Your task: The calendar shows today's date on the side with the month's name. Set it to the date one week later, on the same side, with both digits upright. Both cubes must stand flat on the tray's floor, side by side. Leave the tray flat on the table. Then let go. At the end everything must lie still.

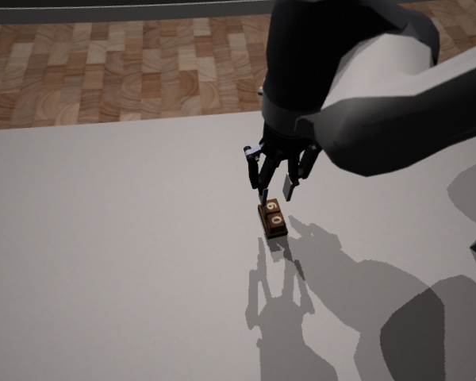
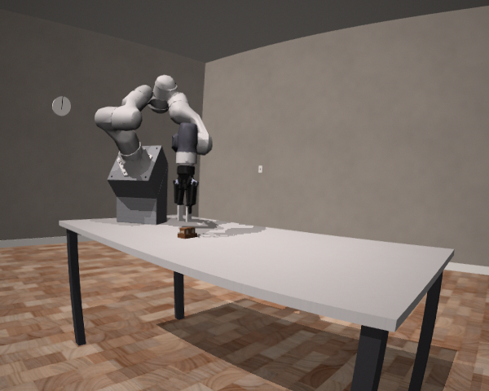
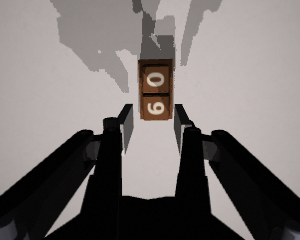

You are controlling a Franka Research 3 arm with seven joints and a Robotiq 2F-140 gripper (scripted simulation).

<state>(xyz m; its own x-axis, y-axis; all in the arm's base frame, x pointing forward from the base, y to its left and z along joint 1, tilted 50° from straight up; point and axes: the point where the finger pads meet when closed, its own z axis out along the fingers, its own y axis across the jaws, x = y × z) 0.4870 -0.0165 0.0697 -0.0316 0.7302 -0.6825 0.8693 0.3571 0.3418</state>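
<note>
The cube lies 8 cm below my hand.
</note>
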